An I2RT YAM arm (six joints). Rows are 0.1 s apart.
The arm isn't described. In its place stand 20 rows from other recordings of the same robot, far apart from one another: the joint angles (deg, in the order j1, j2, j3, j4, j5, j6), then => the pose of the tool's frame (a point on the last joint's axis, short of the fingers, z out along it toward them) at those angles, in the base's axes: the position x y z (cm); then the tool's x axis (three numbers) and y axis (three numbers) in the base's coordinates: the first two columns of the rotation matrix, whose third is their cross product.
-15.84 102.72 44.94 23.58 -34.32 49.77 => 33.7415, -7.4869, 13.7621, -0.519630, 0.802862, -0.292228, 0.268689, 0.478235, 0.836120
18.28 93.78 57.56 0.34 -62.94 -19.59 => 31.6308, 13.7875, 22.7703, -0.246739, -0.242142, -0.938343, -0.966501, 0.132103, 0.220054
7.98 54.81 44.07 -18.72 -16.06 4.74 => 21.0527, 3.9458, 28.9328, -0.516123, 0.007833, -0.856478, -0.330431, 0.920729, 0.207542
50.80 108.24 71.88 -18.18 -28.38 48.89 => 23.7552, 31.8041, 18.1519, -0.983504, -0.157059, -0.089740, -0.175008, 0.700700, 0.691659
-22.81 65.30 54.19 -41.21 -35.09 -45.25 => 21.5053, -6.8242, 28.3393, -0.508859, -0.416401, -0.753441, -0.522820, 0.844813, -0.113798
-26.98 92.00 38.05 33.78 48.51 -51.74 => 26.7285, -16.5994, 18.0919, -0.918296, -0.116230, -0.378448, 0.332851, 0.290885, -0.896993
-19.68 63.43 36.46 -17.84 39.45 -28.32 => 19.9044, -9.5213, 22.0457, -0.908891, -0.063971, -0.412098, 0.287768, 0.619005, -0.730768
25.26 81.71 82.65 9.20 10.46 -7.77 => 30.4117, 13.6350, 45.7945, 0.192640, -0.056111, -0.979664, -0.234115, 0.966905, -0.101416
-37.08 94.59 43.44 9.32 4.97 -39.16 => 25.5911, -19.7269, 15.0483, -0.824390, -0.165537, -0.541274, 0.169684, 0.840020, -0.515339
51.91 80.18 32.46 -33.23 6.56 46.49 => 12.7440, 15.5997, 12.4727, -0.978465, -0.080382, -0.190120, -0.088845, 0.995380, 0.036404
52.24 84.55 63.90 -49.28 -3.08 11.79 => 17.1746, 22.4858, 24.3156, -0.726645, -0.604947, -0.325616, -0.666317, 0.736027, 0.119521
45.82 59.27 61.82 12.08 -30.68 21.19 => 14.6154, 17.6464, 43.7696, -0.183185, 0.257559, -0.948740, -0.959501, 0.163250, 0.229581
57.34 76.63 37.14 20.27 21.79 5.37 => 16.6153, 23.4720, 22.5602, -0.232330, -0.201417, -0.951554, -0.573352, 0.818632, -0.033293
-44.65 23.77 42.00 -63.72 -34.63 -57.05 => 6.0274, -3.1104, 27.9882, -0.523368, -0.453565, -0.721363, -0.265348, 0.891222, -0.367850
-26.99 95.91 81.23 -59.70 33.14 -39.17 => 28.2857, -16.5901, 27.2077, -0.988196, -0.090231, 0.123800, -0.145740, 0.802738, -0.578248
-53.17 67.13 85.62 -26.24 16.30 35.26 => 13.4611, -19.6411, 47.6763, 0.473731, 0.291773, -0.830932, 0.810092, 0.225724, 0.541110
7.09 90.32 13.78 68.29 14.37 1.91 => 24.3440, 2.1376, 13.7626, -0.138178, 0.015349, -0.990288, 0.128847, 0.991661, -0.002608
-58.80 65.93 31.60 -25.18 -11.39 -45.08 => 11.1556, -17.0630, 17.2085, -0.872201, 0.100190, -0.478778, 0.239353, 0.941029, -0.239113
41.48 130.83 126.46 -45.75 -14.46 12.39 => 37.6959, 34.5136, 27.1175, -0.724882, -0.363546, -0.585134, -0.620237, 0.714041, 0.324732
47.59 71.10 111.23 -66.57 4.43 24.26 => 12.4221, 13.1915, 51.8298, -0.557073, -0.002458, -0.830460, -0.505213, 0.794668, 0.336545
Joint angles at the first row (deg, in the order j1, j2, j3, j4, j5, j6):
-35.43, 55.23, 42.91, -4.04, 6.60, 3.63
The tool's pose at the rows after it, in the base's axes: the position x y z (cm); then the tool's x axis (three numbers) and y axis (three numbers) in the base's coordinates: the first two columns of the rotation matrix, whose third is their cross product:
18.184, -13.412, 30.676, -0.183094, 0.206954, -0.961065, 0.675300, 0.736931, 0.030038
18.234, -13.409, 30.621, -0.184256, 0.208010, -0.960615, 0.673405, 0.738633, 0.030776
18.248, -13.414, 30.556, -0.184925, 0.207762, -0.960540, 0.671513, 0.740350, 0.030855
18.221, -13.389, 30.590, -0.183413, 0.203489, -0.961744, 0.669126, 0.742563, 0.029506
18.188, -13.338, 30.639, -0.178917, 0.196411, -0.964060, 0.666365, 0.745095, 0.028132
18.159, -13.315, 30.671, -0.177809, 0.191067, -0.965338, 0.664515, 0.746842, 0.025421
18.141, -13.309, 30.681, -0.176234, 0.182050, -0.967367, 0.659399, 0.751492, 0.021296
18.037, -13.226, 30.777, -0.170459, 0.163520, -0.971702, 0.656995, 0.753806, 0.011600
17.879, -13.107, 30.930, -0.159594, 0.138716, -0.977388, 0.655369, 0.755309, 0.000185
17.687, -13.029, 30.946, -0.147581, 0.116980, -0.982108, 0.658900, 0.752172, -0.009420
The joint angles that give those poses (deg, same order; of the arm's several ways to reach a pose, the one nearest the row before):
-35.41, 55.02, 42.89, -3.91, 6.34, 3.61
-35.35, 55.13, 42.85, -3.85, 6.24, 3.64
-35.36, 55.16, 42.72, -3.69, 6.09, 3.60
-35.38, 55.03, 42.64, -3.50, 5.93, 3.44
-35.34, 54.81, 42.46, -3.04, 5.81, 3.27
-35.35, 54.68, 42.36, -2.82, 5.72, 3.05
-35.42, 54.56, 42.16, -2.28, 5.35, 2.66
-35.40, 54.09, 41.78, -1.40, 5.36, 1.99
-35.37, 53.40, 41.25, -0.12, 5.45, 1.19
-35.44, 52.71, 40.45, 1.36, 5.77, 0.56

